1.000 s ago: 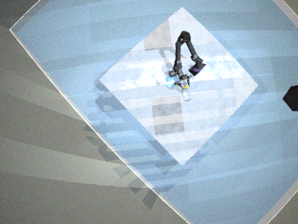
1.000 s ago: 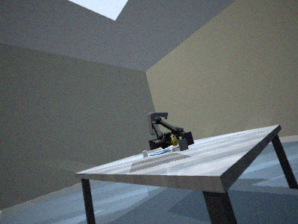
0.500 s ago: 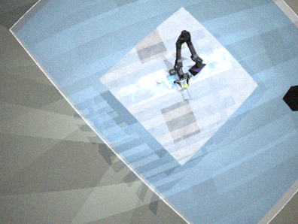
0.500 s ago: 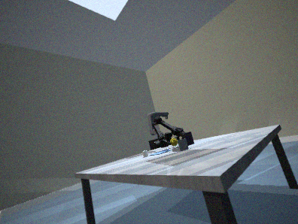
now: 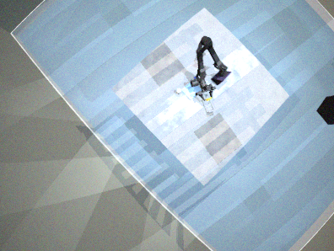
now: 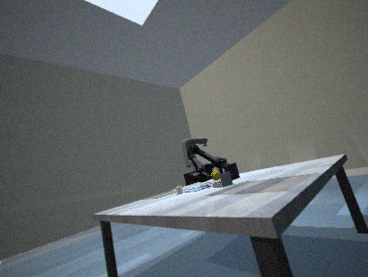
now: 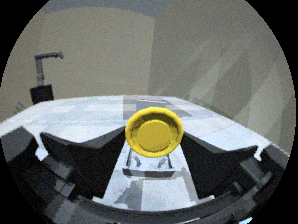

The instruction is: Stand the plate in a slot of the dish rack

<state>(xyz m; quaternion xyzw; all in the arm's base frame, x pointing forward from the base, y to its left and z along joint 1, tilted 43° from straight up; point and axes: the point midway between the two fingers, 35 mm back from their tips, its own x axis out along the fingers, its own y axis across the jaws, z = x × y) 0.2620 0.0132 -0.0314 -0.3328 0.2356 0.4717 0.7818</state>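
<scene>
My gripper tip is 20 mm short of the dish rack, 40 mm to the right of it and 40 mm above it. Also, from my gripper tip: plate (10 mm to the right); white object (120 mm ahead, 260 mm to the right, 40 mm below).
</scene>
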